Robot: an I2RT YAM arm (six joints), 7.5 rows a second.
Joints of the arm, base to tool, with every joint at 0 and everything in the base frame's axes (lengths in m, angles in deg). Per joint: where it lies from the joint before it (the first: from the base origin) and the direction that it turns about. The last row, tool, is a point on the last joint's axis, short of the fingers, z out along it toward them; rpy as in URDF.
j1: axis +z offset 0 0 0.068
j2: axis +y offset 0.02 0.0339 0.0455
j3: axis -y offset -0.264 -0.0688 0
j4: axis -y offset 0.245 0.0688 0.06
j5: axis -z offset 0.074 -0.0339 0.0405
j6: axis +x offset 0.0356 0 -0.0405
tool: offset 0 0 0 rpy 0 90 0
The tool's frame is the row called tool.
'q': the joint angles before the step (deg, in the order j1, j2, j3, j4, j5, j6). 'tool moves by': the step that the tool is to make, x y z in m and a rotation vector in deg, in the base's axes. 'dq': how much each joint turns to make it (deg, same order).
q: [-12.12, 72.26, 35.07, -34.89, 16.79, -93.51]
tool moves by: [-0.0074, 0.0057, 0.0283, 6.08, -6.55, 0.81]
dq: [-0.09, -7.02, 2.08, -4.37, -7.18, 1.74]
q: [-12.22, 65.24, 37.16, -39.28, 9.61, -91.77]
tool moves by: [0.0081, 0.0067, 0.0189, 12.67, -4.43, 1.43]
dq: [0.10, -0.03, 4.22, -2.81, -12.76, 4.06]
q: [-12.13, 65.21, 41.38, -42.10, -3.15, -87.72]
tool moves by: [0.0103, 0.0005, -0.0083, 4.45, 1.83, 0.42]
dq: [0.08, 4.13, 0.90, 0.61, -3.79, 1.23]
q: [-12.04, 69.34, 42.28, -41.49, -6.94, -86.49]
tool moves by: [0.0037, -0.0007, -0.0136, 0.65, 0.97, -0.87]
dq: [0.01, 2.30, -1.58, 2.92, -0.09, 0.98]
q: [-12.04, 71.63, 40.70, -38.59, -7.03, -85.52]
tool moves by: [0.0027, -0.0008, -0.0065, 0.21, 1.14, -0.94]
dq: [0.00, 1.67, -0.27, 0.88, 0.35, 0.88]
